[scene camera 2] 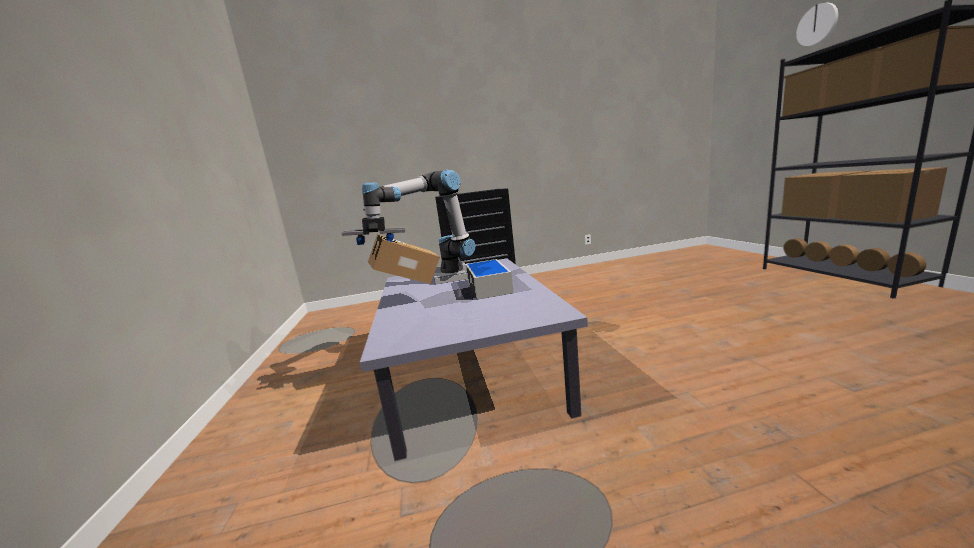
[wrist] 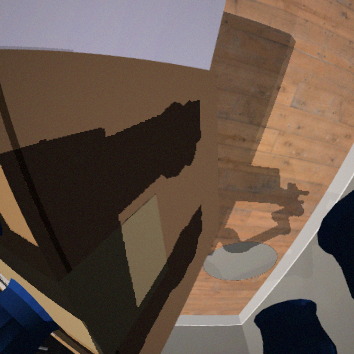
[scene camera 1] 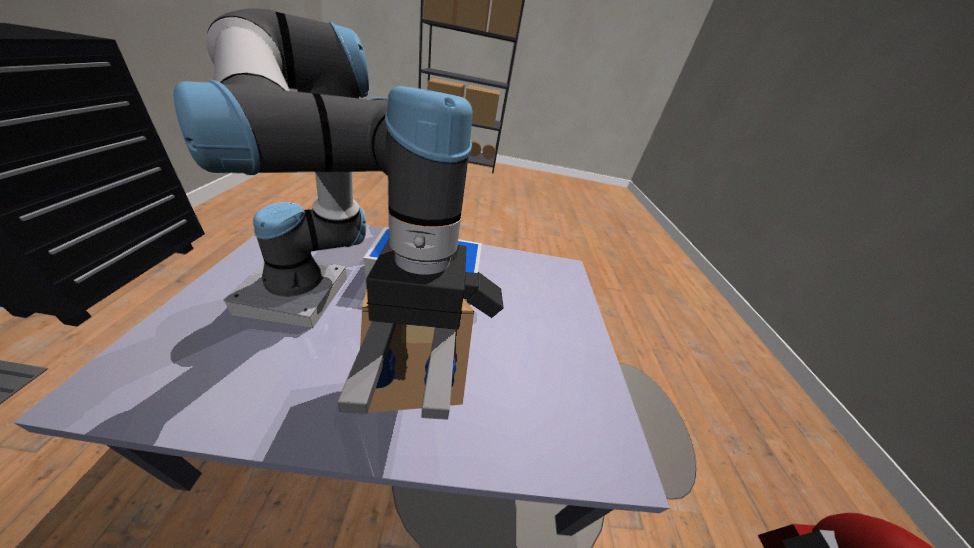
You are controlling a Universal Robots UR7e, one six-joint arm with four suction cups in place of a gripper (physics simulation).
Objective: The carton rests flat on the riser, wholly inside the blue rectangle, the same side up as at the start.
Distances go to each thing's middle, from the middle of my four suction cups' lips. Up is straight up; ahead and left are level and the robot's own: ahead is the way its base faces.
Right now the brown carton [scene camera 1: 411, 345] is 4 cm behind my suction cup, 12 cm to the left of it and 13 cm below it. The rest, counted from my suction cup: riser with blue rectangle [scene camera 2: 490, 278] 8 cm behind, 56 cm to the left, 32 cm below.
